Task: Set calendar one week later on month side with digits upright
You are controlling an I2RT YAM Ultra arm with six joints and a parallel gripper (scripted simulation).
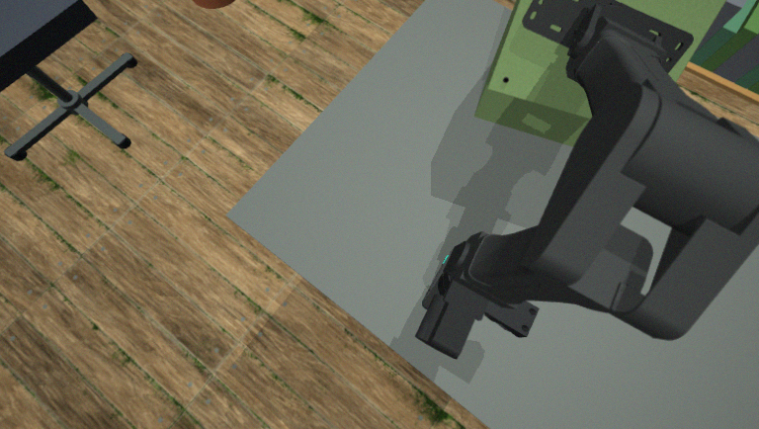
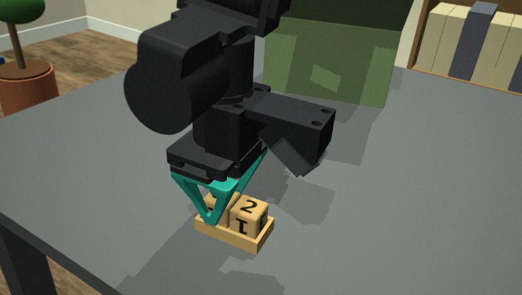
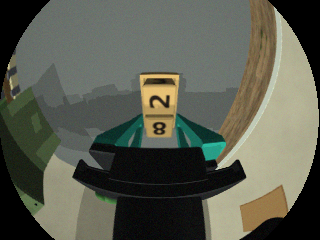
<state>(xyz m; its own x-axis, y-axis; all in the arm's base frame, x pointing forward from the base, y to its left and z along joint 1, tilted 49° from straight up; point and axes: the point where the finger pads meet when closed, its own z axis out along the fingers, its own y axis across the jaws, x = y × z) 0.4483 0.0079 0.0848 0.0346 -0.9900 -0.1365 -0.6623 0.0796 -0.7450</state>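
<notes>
Right now my hand is 20 mm to the right of the tray and 20 mm above it.
</notes>
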